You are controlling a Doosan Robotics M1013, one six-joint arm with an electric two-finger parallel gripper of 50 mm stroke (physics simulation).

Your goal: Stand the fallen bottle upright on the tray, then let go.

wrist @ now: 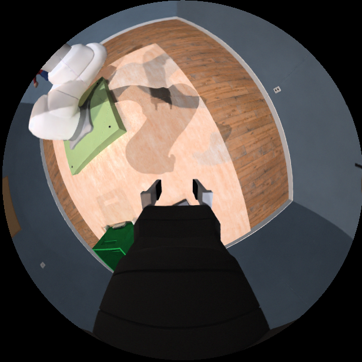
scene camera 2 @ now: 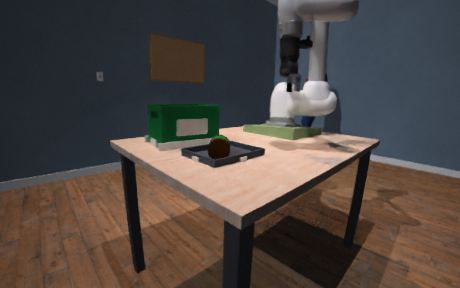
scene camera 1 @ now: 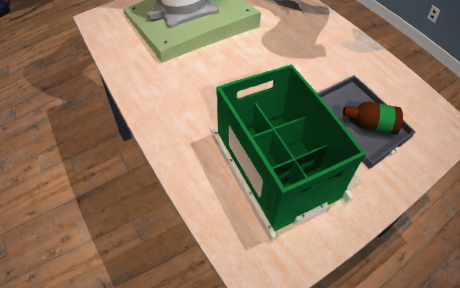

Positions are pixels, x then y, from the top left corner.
Labels:
gripper: wrist 176, 185; scene camera 2 292, 91; not seen in scene camera 1 (out of frame)

